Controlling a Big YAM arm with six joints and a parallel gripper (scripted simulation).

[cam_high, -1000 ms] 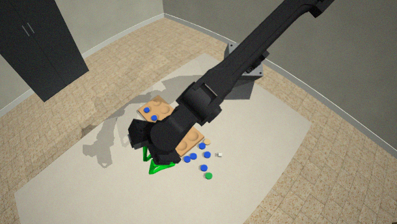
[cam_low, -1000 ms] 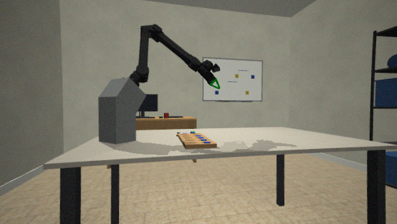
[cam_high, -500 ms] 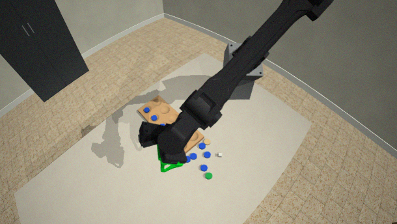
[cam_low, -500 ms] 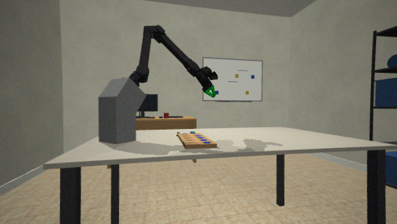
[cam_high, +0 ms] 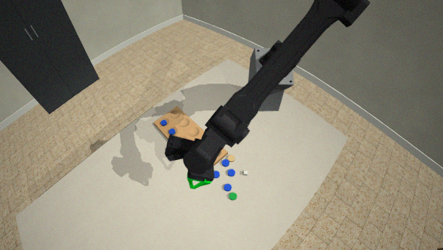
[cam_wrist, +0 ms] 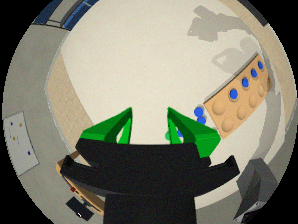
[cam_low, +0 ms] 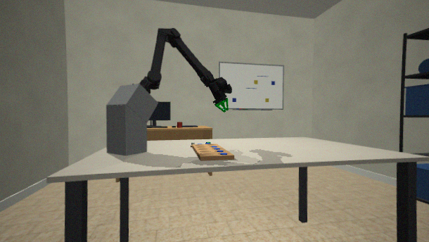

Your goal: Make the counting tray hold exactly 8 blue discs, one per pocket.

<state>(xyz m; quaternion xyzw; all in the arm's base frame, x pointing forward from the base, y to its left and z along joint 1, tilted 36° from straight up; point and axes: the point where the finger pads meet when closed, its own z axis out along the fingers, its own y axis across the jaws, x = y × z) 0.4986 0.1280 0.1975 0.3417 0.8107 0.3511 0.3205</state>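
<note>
Right now the small white cube is 220 mm behind my hand and 230 mm below it. The rest, counted from my hand: wooden counting tray 100 mm behind, 300 mm to the right, 230 mm below; then green disc 120 mm behind, 60 mm to the left, 230 mm below; then tan disc 210 mm behind, 100 mm to the right, 230 mm below.
</note>
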